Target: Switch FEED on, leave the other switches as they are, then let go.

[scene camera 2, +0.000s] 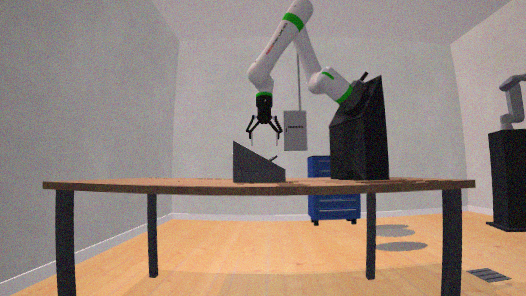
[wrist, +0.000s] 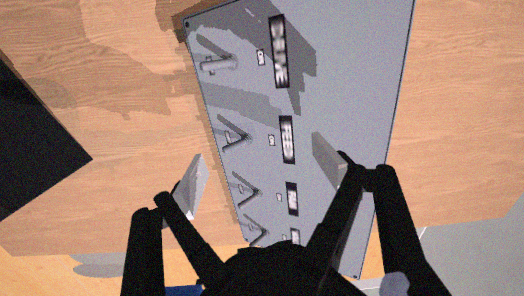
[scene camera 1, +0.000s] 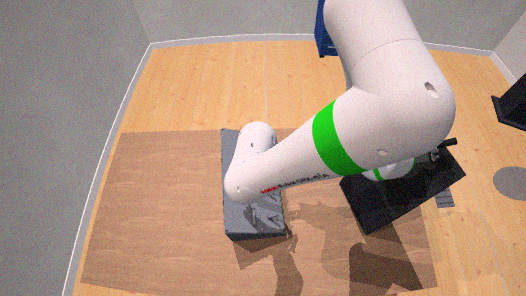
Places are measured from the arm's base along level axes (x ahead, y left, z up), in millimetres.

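Pixels of known places: gripper, fingertip midpoint: [scene camera 2: 264, 145] [wrist: 258, 154]; arm's base, link origin: [scene camera 2: 352, 101].
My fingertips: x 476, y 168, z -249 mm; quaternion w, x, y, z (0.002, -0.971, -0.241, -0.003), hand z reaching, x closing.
Ahead of a thing's pixels: the offset from my fingertips to its middle. "*": to the spot under its first point. Level surfaces: height alone.
The grey sloped switch panel @[85 mm ahead, 46 mm right, 124 mm down] [scene camera 1: 235, 215] [scene camera 2: 250, 167] [wrist: 350, 75] stands on the table. In the wrist view the FEED lever @[25 mm back, 32 mm right, 76 mm down] [wrist: 235, 144] leans away from its ON tag @[* 28 mm ahead, 7 mm right, 72 mm down] [wrist: 271, 140] and its blurred FEED label @[49 mm ahead, 3 mm left, 60 mm down] [wrist: 286, 140]. The DRIVE lever @[77 mm back, 76 mm left, 76 mm down] [wrist: 217, 64], FAN lever @[28 mm ahead, 140 mm right, 76 mm down] [wrist: 248, 199] and VALVE lever @[80 mm ahead, 248 mm right, 76 mm down] [wrist: 258, 239] also lean away from their ON tags. My gripper [scene camera 2: 265, 143] [wrist: 258, 154] is open and empty, pointing down above the panel, apart from the levers. In scene camera 1 the arm hides the gripper and part of the panel.
The wooden table @[191 mm down] [scene camera 1: 150, 200] [scene camera 2: 200, 186] [wrist: 450, 100] bears the panel and the arm's tall black pedestal [scene camera 1: 370, 205] [scene camera 2: 357, 150] [wrist: 35, 150]. Behind are a blue drawer cabinet [scene camera 2: 332, 206] and a grey wall box [scene camera 2: 295, 137]. Another arm stands on a black pedestal [scene camera 2: 510, 175] at the right.
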